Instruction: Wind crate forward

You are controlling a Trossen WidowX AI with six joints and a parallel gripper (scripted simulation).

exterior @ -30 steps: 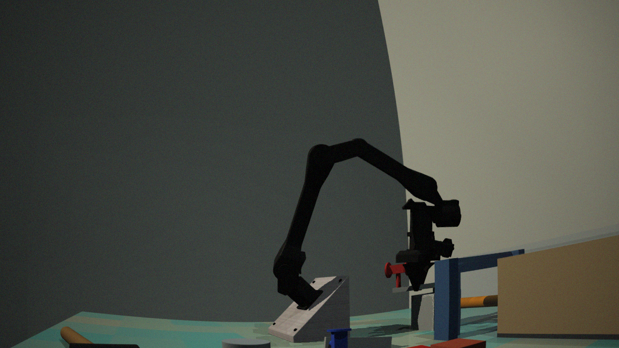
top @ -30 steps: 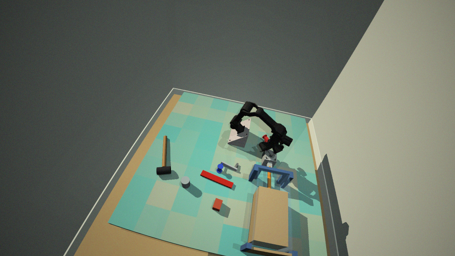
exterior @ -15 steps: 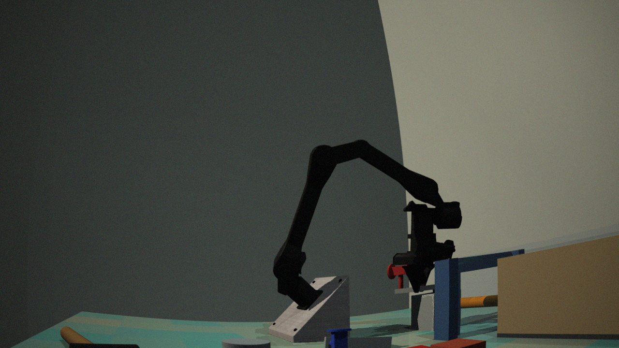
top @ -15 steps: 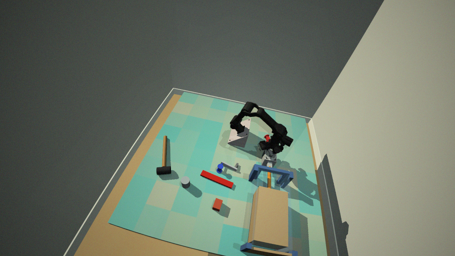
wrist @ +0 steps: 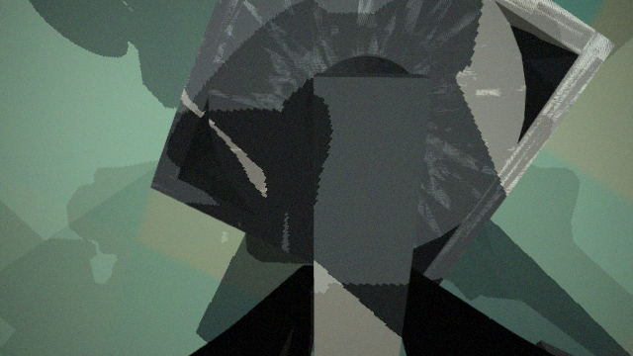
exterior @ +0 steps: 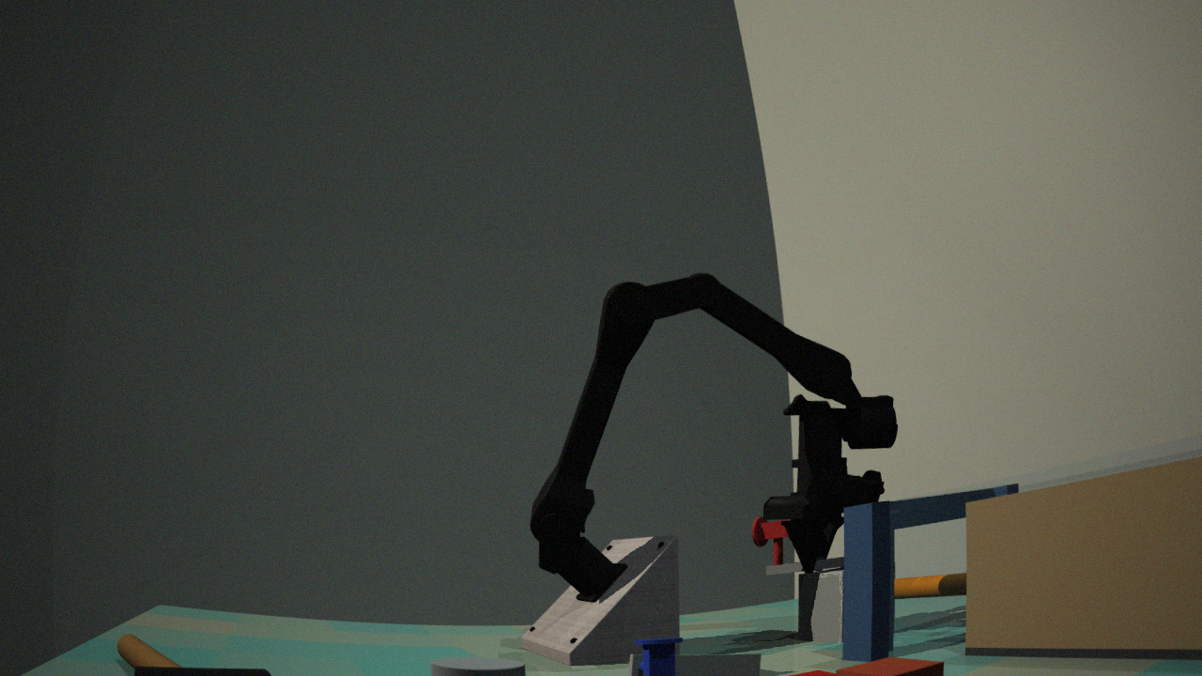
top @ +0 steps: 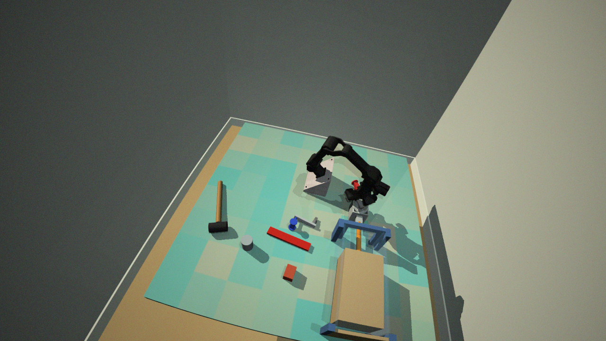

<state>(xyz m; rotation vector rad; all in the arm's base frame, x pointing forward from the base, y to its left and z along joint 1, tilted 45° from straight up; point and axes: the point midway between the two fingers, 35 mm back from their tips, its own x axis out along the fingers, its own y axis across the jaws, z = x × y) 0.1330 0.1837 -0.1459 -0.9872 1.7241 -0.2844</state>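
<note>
Right now the winch handle is 10 mm behind my gripper tip, 10 mm to the right of it and 20 mm above it. Round my gripper tip: red knob: 50 mm behind, 20 mm to the right, 50 mm above; then blue steel frame: 200 mm ahead, 30 mm to the left, 20 mm above; then grey winch: 30 mm ahead, 10 mm to the left, 60 mm below.
</note>
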